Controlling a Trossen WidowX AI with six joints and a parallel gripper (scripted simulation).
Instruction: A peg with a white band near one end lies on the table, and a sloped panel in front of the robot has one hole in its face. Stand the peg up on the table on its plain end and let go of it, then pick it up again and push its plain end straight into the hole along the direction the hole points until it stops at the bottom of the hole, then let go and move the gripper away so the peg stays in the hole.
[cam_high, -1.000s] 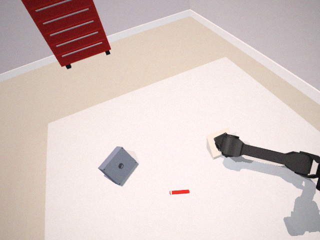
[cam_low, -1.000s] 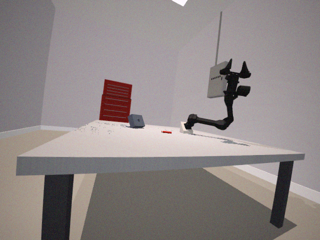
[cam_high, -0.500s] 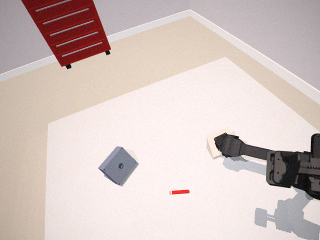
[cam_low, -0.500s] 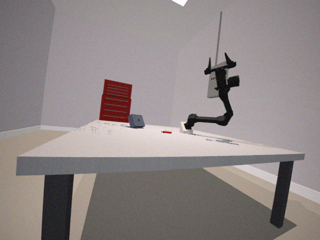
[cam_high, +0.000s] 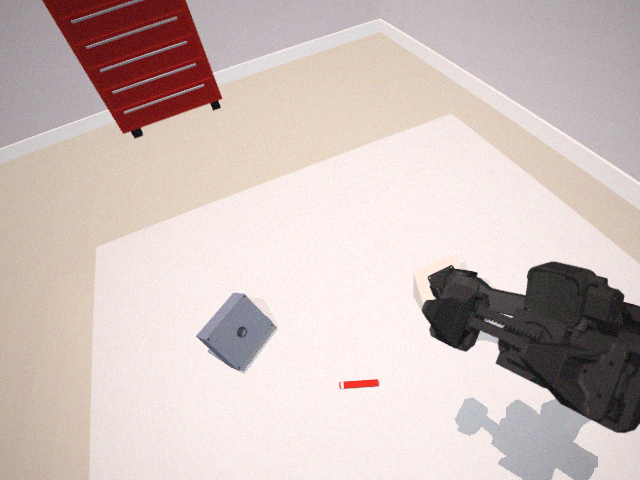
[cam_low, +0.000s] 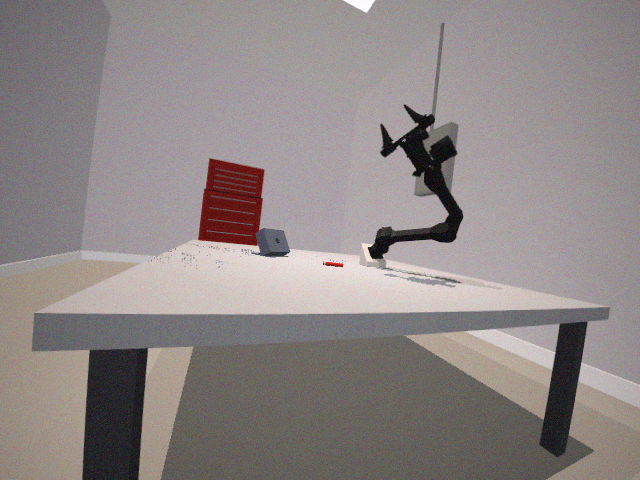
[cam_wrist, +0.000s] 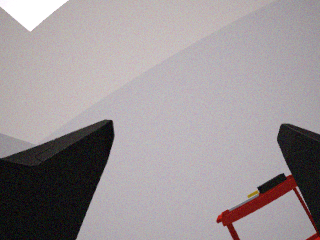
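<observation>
Right now my gripper tip is 53 cm above the red peg, 20 cm to the left of it and 7 cm short of it. Round my gripper tip: grey-blue sloped panel 48 cm below, 41 cm to the right, 26 cm ahead.
</observation>
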